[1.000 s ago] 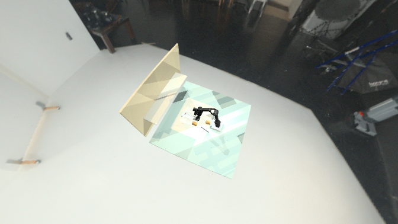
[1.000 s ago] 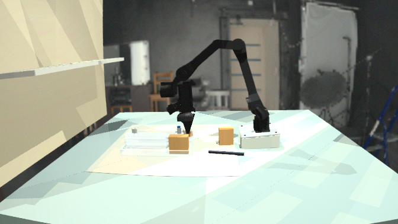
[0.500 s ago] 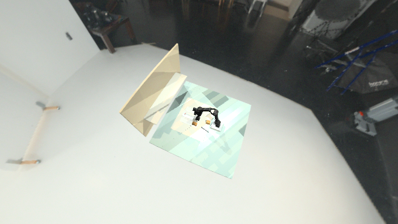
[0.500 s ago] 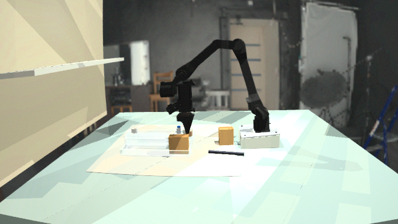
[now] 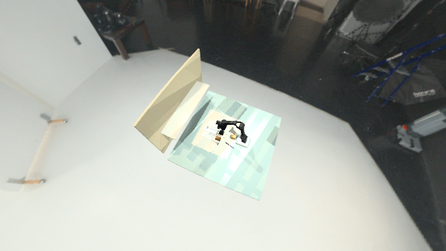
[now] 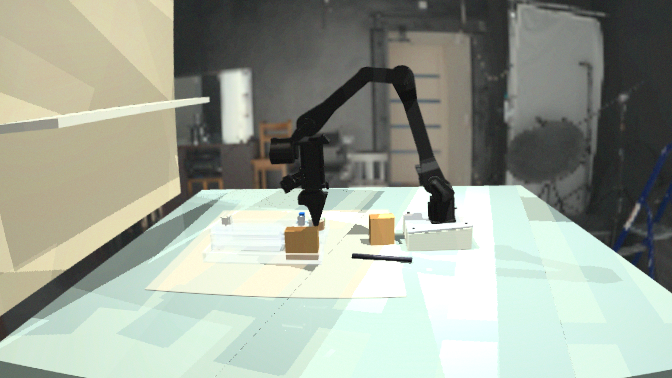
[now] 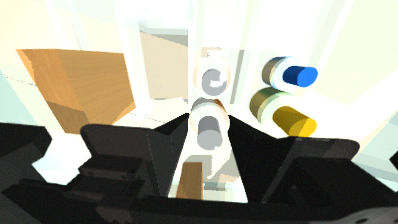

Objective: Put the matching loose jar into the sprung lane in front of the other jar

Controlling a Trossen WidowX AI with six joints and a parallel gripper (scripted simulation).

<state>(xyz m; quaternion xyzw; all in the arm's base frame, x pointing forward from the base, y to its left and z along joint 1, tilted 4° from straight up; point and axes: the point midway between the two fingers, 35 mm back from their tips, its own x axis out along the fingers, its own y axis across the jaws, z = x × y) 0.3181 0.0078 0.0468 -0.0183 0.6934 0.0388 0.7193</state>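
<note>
Right now the clear-walled pusher lane is 150 mm ahead of my gripper tip, 40 mm to the left of it and 30 mm below it. The rest, counted from my gripper tip: black pen 170 mm behind, 130 mm to the left, 40 mm below.
</note>
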